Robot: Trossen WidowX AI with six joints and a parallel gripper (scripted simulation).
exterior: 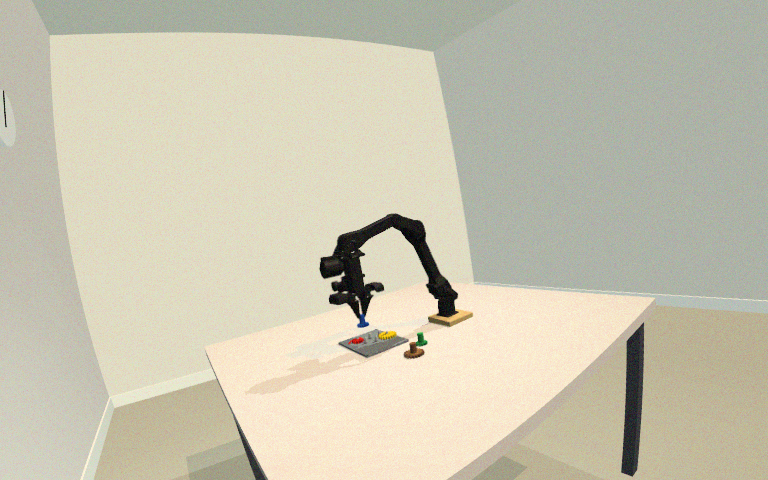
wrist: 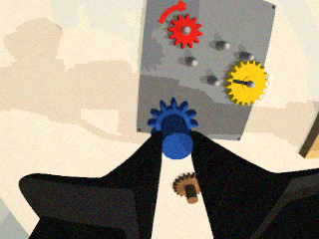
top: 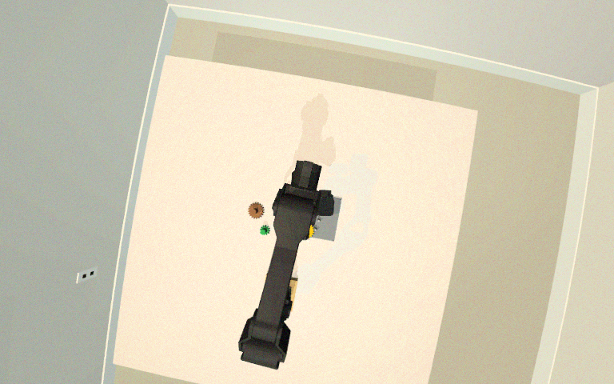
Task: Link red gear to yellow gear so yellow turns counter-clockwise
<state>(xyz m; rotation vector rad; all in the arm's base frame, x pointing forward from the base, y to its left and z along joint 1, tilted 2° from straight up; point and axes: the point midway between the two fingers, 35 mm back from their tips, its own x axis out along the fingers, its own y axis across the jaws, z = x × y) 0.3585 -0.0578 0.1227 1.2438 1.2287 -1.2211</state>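
The red gear is 10 cm below my gripper tip, 8 cm to the right of it and 2 cm behind it. The rest, counted from my gripper tip: yellow gear: 11 cm behind, 10 cm below, 2 cm to the right; red arrow: 11 cm below, 10 cm to the right; blue gear: 1 cm below.
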